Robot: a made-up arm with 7 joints. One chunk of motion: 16 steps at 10 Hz.
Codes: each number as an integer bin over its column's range. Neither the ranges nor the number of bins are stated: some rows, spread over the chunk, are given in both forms.
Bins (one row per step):
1: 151 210 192 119 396 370 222
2: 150 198 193 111 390 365 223
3: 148 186 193 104 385 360 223
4: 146 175 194 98 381 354 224
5: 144 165 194 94 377 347 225
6: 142 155 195 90 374 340 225
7: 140 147 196 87 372 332 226
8: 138 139 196 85 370 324 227
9: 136 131 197 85 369 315 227
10: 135 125 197 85 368 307 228
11: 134 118 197 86 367 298 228
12: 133 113 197 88 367 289 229
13: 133 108 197 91 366 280 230
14: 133 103 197 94 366 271 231
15: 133 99 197 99 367 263 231
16: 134 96 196 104 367 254 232
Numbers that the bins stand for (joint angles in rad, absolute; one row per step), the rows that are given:
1: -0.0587 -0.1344 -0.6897 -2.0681 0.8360 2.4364 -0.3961
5: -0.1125 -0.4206 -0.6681 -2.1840 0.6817 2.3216 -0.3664
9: -0.1741 -0.6368 -0.6358 -2.2258 0.6168 2.1619 -0.3467
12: -0.1971 -0.7513 -0.6358 -2.2119 0.6005 2.0322 -0.3269
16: -0.1894 -0.8594 -0.6466 -2.1377 0.6005 1.8575 -0.2972
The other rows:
2: -0.0664 -0.2107 -0.6789 -2.1052 0.7873 2.4114 -0.3862
3: -0.0818 -0.2870 -0.6789 -2.1377 0.7467 2.3865 -0.3862
4: -0.0971 -0.3570 -0.6681 -2.1655 0.7142 2.3565 -0.3763
6: -0.1279 -0.4842 -0.6574 -2.2026 0.6574 2.2867 -0.3664
7: -0.1433 -0.5351 -0.6466 -2.2165 0.6411 2.2468 -0.3565
8: -0.1587 -0.5859 -0.6466 -2.2258 0.6249 2.2068 -0.3467
10: -0.1817 -0.6750 -0.6358 -2.2258 0.6086 2.1220 -0.3368
11: -0.1894 -0.7195 -0.6358 -2.2211 0.6005 2.0771 -0.3368
13: -0.1971 -0.7831 -0.6358 -2.1979 0.5924 1.9873 -0.3170
14: -0.1971 -0.8149 -0.6358 -2.1840 0.5924 1.9423 -0.3071
15: -0.1971 -0.8404 -0.6358 -2.1608 0.6005 1.9024 -0.3071

